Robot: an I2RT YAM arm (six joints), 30 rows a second.
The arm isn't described. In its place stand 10 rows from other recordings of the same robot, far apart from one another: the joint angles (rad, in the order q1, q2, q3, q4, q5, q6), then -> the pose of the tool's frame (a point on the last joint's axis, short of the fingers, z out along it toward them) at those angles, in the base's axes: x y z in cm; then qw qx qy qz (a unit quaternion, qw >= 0).
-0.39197 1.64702 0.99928 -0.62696 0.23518 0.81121 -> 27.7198, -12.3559, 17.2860, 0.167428, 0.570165, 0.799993, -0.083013
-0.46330 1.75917 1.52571 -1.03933 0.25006 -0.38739 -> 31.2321, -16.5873, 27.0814, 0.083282, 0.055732, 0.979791, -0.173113
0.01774 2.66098 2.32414 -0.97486 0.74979 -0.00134 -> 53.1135, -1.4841, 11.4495, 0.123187, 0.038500, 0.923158, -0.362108
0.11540 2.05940 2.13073 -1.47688 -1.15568 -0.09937 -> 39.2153, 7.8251, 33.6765, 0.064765, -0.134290, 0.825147, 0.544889
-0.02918 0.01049 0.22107 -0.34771 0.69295 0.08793 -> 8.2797, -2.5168, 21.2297, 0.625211, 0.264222, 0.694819, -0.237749
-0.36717 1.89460 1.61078 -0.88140 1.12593 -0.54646 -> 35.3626, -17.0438, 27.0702, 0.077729, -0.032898, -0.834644, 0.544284
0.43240 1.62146 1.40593 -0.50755 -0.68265 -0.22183 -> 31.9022, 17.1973, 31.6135, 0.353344, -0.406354, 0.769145, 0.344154
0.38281 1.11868 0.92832 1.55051 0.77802 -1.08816 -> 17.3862, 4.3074, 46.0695, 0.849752, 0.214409, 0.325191, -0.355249
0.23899 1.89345 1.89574 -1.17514 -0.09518 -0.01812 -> 37.9068, 9.5841, 32.3552, 0.191097, -0.134855, 0.969875, 0.068109
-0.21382 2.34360 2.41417 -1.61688 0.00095 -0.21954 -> 43.6963, -9.4916, 27.0072, 0.011854, -0.002854, 0.999921, -0.003096
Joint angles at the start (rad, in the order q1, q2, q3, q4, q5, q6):
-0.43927, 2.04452, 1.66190, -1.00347, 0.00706, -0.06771
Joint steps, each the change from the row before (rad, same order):
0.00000, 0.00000, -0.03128, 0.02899, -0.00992, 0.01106
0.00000, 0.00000, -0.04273, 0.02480, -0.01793, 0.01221
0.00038, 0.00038, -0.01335, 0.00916, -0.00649, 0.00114
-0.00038, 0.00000, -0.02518, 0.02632, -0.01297, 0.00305
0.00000, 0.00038, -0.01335, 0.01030, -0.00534, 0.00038
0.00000, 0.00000, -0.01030, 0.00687, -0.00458, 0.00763
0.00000, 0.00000, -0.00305, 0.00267, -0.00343, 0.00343
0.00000, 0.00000, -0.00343, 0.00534, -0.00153, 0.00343
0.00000, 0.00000, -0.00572, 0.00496, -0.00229, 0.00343
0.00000, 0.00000, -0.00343, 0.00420, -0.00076, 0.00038
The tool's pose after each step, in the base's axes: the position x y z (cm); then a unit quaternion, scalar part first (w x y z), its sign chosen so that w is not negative. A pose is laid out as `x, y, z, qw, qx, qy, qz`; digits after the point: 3 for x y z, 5 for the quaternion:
37.000, -17.375, 19.705, 0.08865, 0.18923, 0.97770, -0.02097
36.663, -17.146, 18.614, 0.08224, 0.19462, 0.97738, -0.00962
36.573, -17.061, 18.264, 0.08080, 0.19479, 0.97749, -0.00587
36.459, -16.973, 17.651, 0.08289, 0.19592, 0.97711, 0.00039
36.360, -16.906, 17.307, 0.08185, 0.19595, 0.97719, 0.00340
36.269, -16.845, 17.052, 0.08071, 0.19956, 0.97654, 0.00633
36.252, -16.823, 16.978, 0.08091, 0.20110, 0.97619, 0.00818
36.251, -16.817, 16.899, 0.08199, 0.20267, 0.97577, 0.00884
36.209, -16.789, 16.759, 0.08187, 0.20427, 0.97543, 0.01018
36.195, -16.779, 16.678, 0.08232, 0.20441, 0.97536, 0.01047

